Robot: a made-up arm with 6 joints. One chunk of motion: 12 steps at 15 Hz.
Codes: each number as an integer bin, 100 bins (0 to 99) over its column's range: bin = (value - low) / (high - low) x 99, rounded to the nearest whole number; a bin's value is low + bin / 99 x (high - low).
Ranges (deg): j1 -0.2..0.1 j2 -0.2..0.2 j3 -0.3..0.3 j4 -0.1..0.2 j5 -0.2..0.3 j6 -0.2..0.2
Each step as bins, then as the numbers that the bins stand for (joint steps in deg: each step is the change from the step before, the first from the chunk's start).
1 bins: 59 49 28 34 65 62
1 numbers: -0.021 -0.002 -0.130 0.003 0.128 0.051
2 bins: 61 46 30 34 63 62
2 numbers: -0.015 -0.014 -0.118 0.003 0.118 0.051
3 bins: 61 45 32 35 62 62
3 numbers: -0.015 -0.018 -0.106 0.006 0.113 0.051
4 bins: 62 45 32 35 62 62
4 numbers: -0.012 -0.018 -0.106 0.006 0.113 0.051
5 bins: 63 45 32 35 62 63
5 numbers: -0.009 -0.018 -0.106 0.006 0.113 0.055
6 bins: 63 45 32 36 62 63
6 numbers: -0.009 -0.018 -0.106 0.009 0.113 0.055
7 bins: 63 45 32 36 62 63
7 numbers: -0.009 -0.018 -0.106 0.009 0.113 0.055
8 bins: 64 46 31 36 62 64
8 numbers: -0.006 -0.014 -0.112 0.009 0.113 0.059
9 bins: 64 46 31 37 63 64
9 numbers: -0.006 -0.014 -0.112 0.012 0.118 0.059
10 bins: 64 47 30 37 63 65
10 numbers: -0.006 -0.010 -0.118 0.012 0.118 0.063
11 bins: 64 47 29 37 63 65
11 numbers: -0.006 -0.010 -0.124 0.012 0.118 0.063
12 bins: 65 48 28 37 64 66
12 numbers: -0.003 -0.006 -0.130 0.012 0.123 0.067
